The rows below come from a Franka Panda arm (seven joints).
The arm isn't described. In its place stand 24 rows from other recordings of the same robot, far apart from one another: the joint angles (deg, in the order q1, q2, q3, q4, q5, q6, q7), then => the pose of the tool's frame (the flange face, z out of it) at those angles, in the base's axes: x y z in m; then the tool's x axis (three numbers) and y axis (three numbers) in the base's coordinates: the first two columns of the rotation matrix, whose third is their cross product.
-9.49, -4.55, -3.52, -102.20, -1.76, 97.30, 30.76 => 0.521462 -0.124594 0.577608 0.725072 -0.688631 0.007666 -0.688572 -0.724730 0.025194
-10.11, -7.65, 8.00, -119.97, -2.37, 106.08, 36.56 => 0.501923 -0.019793 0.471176 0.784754 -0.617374 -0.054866 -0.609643 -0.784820 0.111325
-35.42, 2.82, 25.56, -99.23, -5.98, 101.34, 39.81 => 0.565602 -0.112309 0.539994 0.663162 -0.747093 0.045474 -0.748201 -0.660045 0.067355
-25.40, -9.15, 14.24, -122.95, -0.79, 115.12, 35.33 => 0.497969 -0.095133 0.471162 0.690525 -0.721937 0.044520 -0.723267 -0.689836 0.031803
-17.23, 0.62, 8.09, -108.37, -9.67, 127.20, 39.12 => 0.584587 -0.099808 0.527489 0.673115 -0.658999 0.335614 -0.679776 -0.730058 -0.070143
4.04, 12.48, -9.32, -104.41, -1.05, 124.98, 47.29 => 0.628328 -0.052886 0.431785 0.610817 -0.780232 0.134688 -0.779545 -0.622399 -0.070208
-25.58, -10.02, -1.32, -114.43, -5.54, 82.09, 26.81 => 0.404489 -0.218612 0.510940 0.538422 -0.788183 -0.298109 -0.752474 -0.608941 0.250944
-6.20, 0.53, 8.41, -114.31, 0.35, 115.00, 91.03 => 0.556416 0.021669 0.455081 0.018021 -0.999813 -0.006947 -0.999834 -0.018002 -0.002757
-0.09, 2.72, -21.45, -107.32, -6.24, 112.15, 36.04 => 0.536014 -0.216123 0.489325 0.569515 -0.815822 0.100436 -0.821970 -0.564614 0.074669
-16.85, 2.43, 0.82, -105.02, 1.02, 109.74, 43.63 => 0.556900 -0.158806 0.505386 0.499838 -0.865957 0.016749 -0.865039 -0.500087 -0.040267
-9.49, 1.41, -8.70, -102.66, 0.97, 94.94, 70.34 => 0.525770 -0.170262 0.514101 0.017796 -0.997710 -0.065252 -0.989075 -0.027118 0.144894
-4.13, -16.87, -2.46, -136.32, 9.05, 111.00, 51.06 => 0.432263 -0.039453 0.424371 0.466063 -0.859107 -0.211472 -0.876214 -0.481312 0.024251
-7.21, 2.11, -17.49, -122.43, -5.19, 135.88, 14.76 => 0.512720 -0.235901 0.409383 0.792759 -0.572030 0.210514 -0.590583 -0.806299 0.033075
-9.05, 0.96, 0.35, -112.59, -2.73, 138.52, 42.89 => 0.590793 -0.090661 0.509931 0.570212 -0.748576 0.338367 -0.710235 -0.656209 -0.254865
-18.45, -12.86, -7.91, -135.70, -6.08, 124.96, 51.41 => 0.418670 -0.212915 0.415885 0.271853 -0.960012 0.066875 -0.962299 -0.271819 0.009781
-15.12, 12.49, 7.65, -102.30, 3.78, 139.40, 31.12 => 0.650019 -0.091326 0.478119 0.680481 -0.664190 0.309511 -0.597496 -0.747457 -0.290356
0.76, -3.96, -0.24, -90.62, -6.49, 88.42, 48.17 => 0.530317 -0.007639 0.655124 0.668413 -0.736418 0.104464 -0.743129 -0.667121 0.052047
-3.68, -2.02, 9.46, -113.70, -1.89, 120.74, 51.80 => 0.559670 0.055978 0.494470 0.695016 -0.707958 0.125496 -0.701012 -0.706023 -0.100565
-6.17, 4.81, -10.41, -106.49, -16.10, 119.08, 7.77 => 0.570505 -0.181714 0.487116 0.949034 -0.275688 0.152747 -0.307343 -0.916873 0.254725
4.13, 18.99, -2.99, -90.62, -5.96, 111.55, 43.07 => 0.661840 0.010064 0.450556 0.767948 -0.632417 0.101517 -0.639353 -0.766401 0.062105
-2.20, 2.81, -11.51, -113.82, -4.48, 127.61, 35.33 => 0.567911 -0.139638 0.458603 0.670106 -0.714682 0.200466 -0.722507 -0.689929 -0.044516
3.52, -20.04, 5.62, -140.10, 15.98, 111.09, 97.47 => 0.406395 0.084840 0.418741 -0.116556 -0.976304 -0.182331 -0.978165 0.081037 0.191379
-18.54, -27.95, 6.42, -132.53, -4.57, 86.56, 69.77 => 0.359060 -0.081930 0.504633 0.130122 -0.991403 0.013699 -0.934283 -0.117976 0.336449
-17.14, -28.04, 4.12, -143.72, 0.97, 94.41, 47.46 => 0.340864 -0.076857 0.426530 0.432966 -0.871010 -0.232126 -0.827679 -0.486147 0.280372
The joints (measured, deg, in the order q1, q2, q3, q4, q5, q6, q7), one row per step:
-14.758, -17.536, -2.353, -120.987, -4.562, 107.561, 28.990
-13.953, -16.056, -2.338, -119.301, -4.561, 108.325, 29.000
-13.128, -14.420, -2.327, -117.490, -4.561, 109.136, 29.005
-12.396, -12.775, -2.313, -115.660, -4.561, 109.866, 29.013
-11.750, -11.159, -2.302, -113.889, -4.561, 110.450, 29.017
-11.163, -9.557, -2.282, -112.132, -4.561, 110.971, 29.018
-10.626, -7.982, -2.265, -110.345, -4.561, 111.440, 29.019
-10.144, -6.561, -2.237, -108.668, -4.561, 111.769, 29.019
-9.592, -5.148, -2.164, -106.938, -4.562, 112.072, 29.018
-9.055, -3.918, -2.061, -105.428, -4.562, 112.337, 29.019
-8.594, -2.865, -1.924, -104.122, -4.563, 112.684, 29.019
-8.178, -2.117, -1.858, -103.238, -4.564, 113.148, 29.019
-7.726, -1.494, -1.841, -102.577, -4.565, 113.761, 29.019
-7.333, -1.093, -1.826, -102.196, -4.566, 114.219, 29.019
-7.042, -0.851, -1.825, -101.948, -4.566, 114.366, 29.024
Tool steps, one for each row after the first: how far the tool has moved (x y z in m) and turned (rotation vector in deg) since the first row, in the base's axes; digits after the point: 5 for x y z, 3 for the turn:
0.01183, 0.00377, 0.00337, -0.322, -0.916, 0.839
0.02454, 0.00778, 0.00637, -0.640, -1.851, 1.705
0.03693, 0.01141, 0.00908, -0.930, -2.721, 2.474
0.04862, 0.01467, 0.01103, -1.165, -3.423, 3.153
0.05997, 0.01780, 0.01263, -1.380, -4.067, 3.782
0.07102, 0.02072, 0.01441, -1.590, -4.718, 4.358
0.08091, 0.02365, 0.01621, -1.770, -5.277, 4.883
0.09100, 0.02784, 0.01831, -1.952, -5.874, 5.523
0.09992, 0.03261, 0.02002, -2.100, -6.403, 6.176
0.10778, 0.03731, 0.02172, -2.248, -6.988, 6.796
0.11369, 0.04129, 0.02289, -2.380, -7.576, 7.308
0.11893, 0.04534, 0.02360, -2.509, -8.216, 7.819
0.12249, 0.04905, 0.02377, -2.585, -8.651, 8.259
0.12453, 0.05178, 0.02378, -2.601, -8.806, 8.555

